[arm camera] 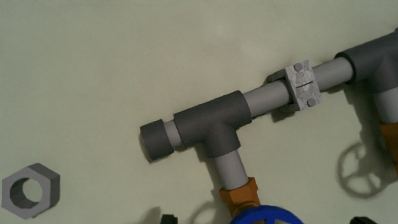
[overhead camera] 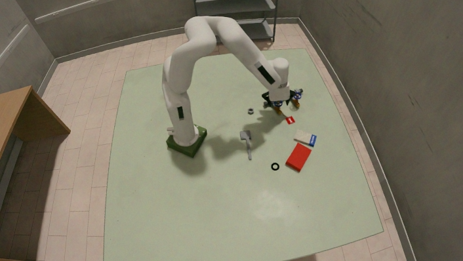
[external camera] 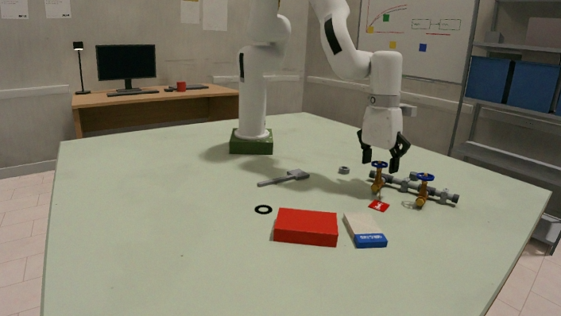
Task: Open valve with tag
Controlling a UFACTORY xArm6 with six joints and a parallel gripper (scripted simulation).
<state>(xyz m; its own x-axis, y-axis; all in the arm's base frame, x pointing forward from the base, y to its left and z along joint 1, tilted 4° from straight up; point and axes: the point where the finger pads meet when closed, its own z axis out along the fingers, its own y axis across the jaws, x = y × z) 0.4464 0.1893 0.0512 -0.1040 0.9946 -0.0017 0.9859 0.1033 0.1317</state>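
Now: hand 80 mm above the red tag, 70 mm short of it and 40 mm to the left of it. From my hand the other things lie so: grey nut: 140 mm behind, 70 mm below; white-and-blue box: 160 mm to the right, 140 mm ahead, 70 mm below; grey scraper: 190 mm to the right, 160 mm behind, 70 mm below.
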